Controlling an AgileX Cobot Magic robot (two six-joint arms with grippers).
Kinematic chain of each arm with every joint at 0, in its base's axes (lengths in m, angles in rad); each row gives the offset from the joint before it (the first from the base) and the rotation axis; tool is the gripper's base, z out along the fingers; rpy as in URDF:
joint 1: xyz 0 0 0.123 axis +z
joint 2: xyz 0 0 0 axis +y
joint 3: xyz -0.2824 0 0.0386 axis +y
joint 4: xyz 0.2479 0 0.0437 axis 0.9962 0 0.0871
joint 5: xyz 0 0 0 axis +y
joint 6: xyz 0.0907 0 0.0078 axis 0.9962 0 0.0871
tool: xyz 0 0 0 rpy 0 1.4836 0
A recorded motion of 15 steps. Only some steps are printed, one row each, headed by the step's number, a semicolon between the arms.
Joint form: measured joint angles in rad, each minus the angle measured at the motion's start. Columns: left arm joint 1, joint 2, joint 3, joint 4, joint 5, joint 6; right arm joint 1, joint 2, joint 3, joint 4, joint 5, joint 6.
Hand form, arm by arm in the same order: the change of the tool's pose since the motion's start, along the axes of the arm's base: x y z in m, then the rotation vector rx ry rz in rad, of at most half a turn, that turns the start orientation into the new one. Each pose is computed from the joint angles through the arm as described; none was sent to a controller.
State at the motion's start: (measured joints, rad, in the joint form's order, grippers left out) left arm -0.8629 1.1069 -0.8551 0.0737 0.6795 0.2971; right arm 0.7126 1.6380 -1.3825 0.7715 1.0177 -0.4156
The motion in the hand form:
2: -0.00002 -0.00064 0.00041 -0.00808 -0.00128 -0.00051; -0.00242 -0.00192 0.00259 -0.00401 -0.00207 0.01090
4: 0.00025 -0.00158 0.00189 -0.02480 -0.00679 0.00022; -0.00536 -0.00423 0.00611 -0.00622 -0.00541 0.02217
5: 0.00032 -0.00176 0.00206 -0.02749 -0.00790 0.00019; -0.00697 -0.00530 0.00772 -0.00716 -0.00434 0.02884
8: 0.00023 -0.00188 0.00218 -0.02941 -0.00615 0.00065; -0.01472 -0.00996 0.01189 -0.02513 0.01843 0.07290
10: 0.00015 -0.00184 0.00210 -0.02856 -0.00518 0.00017; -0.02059 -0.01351 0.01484 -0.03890 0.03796 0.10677
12: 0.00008 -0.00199 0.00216 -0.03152 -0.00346 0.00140; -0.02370 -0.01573 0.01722 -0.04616 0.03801 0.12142
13: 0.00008 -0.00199 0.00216 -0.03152 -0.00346 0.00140; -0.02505 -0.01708 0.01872 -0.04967 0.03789 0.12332
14: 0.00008 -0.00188 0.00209 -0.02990 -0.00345 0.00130; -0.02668 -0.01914 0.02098 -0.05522 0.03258 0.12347
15: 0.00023 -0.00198 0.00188 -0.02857 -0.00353 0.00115; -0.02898 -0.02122 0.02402 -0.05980 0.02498 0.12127
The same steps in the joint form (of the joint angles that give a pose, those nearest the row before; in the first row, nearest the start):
2: -0.0007 0.0000 0.0000 -0.0043 -0.0070 0.0000; 0.0000 -0.0093 0.0000 -0.0061 0.0145 0.0000
4: -0.0007 -0.0009 -0.0014 -0.0102 -0.0209 -0.0009; 0.0000 -0.0214 0.0000 -0.0116 0.0297 0.0000
5: -0.0007 -0.0009 -0.0015 -0.0111 -0.0237 -0.0009; 0.0000 -0.0269 0.0000 -0.0126 0.0393 0.0000
8: -0.0007 -0.0009 -0.0019 -0.0137 -0.0236 -0.0010; 0.0000 -0.0441 0.0000 -0.0175 0.1029 0.0000
10: -0.0007 -0.0009 -0.0019 -0.0146 -0.0223 0.0001; 0.0000 -0.0561 0.0000 -0.0195 0.1523 0.0000
12: -0.0007 -0.0009 -0.0019 -0.0170 -0.0234 -0.0012; 0.0010 -0.0657 0.0000 -0.0263 0.1716 0.0000
13: -0.0007 -0.0009 -0.0019 -0.0170 -0.0234 -0.0012; 0.0010 -0.0717 0.0000 -0.0309 0.1786 0.0045
14: -0.0007 -0.0009 -0.0019 -0.0160 -0.0221 -0.0011; 0.0010 -0.0809 0.0000 -0.0408 0.1847 0.0108
15: -0.0007 0.0000 -0.0019 -0.0151 -0.0221 -0.0012; 0.0029 -0.0930 0.0000 -0.0523 0.1883 0.0206

